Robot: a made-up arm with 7 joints.
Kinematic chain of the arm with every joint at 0, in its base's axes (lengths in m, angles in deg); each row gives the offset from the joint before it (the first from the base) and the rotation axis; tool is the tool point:
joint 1: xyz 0 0 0.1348 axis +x
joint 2: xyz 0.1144 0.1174 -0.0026 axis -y
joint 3: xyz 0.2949 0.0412 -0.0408 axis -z
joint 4: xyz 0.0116 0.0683 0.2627 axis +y
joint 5: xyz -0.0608 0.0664 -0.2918 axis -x
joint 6: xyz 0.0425 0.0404 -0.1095 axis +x
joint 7: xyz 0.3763 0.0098 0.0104 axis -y
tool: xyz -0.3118 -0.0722 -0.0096
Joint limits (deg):
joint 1: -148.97..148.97
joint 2: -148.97..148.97
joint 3: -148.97..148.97
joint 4: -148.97..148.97
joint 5: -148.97..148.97
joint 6: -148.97..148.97
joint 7: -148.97..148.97
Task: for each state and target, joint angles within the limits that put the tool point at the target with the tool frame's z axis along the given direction. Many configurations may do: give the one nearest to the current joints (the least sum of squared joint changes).
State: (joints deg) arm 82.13 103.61 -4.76 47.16 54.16 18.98 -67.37
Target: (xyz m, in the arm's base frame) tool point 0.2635 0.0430 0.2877 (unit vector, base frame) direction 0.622 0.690 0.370
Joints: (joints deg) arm 70.70 83.88 -61.67 37.02 87.40 -30.82 -39.64
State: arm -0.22 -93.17 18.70 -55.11 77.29 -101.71 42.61
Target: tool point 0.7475 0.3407 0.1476 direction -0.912 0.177 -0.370
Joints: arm 32.75 -55.89 2.09 -62.02 86.49 -104.07 71.68
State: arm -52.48 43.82 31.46 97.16 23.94 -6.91 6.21
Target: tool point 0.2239 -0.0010 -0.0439 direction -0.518 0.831 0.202
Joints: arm -42.01 50.32 -0.44 52.11 33.34 -1.42 32.53
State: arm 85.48 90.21 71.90 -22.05 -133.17 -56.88 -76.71
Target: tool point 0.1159 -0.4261 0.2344 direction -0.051 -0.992 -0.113
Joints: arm 39.19 87.23 61.71 -4.51 -142.79 -53.87 -94.24
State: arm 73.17 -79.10 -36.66 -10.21 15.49 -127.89 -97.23
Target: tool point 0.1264 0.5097 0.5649 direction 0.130 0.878 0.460
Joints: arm 51.76 -81.89 -43.67 4.03 -24.61 -94.09 -67.06
